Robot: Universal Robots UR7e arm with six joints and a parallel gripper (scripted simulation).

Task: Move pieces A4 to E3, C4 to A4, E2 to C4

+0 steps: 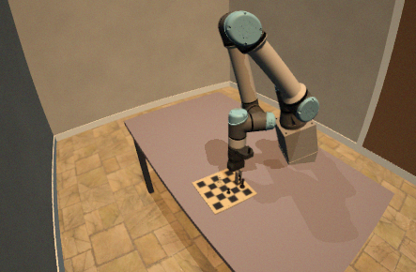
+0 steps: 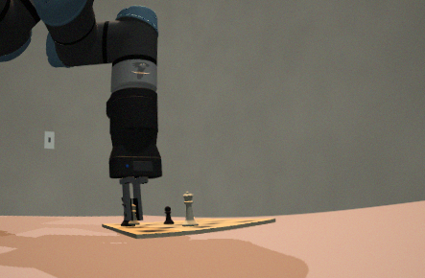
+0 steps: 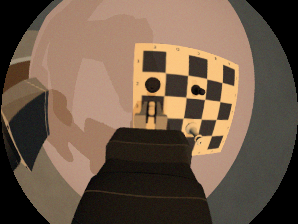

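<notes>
Right now the white pawn is 1 cm below my hand. From my hand the other things lie so: chessboard (8 cm ahead, 1 cm to the left, 3 cm below); tall black piece (4 cm to the left); black pawn (7 cm ahead, 4 cm to the left, 2 cm below).
</notes>
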